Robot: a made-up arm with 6 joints.
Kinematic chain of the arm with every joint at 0, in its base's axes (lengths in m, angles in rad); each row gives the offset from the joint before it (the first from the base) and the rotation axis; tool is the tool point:
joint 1: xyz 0 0 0.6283 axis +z
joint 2: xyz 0.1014 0 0 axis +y
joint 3: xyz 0 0 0.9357 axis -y
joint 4: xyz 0 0 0.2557 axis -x
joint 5: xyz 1.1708 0 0 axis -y
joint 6: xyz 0.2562 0 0 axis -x
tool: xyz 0 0 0
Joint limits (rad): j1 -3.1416..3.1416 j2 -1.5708..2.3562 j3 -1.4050..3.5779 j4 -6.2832..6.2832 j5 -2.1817..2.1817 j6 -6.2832..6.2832
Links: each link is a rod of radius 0.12 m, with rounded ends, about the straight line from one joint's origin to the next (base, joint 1, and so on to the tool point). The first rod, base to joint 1, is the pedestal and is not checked.
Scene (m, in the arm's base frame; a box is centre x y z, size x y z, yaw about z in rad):
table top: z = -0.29
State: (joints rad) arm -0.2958 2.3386 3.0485 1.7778 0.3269 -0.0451
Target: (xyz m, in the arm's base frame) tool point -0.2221 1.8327 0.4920
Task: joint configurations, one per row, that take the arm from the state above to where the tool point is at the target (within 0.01 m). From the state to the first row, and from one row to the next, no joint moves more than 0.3 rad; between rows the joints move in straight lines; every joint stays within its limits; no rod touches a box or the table.
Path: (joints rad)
1: -0.0303 2.3411 2.9957 1.8034 0.4999 -0.0451
2: 0.2352 2.3436 2.9430 1.8289 0.6728 -0.0451
3: 0.5006 2.3461 2.8902 1.8545 0.8458 -0.0451
4: 0.7661 2.3487 2.8375 1.8801 1.0187 -0.0451
5: 1.0316 2.3512 2.7847 1.9057 1.1917 -0.0451
6: 1.2971 2.3537 2.7319 1.9312 1.3647 -0.0451
7: 1.5625 2.3562 2.6792 1.9568 1.5376 -0.0451

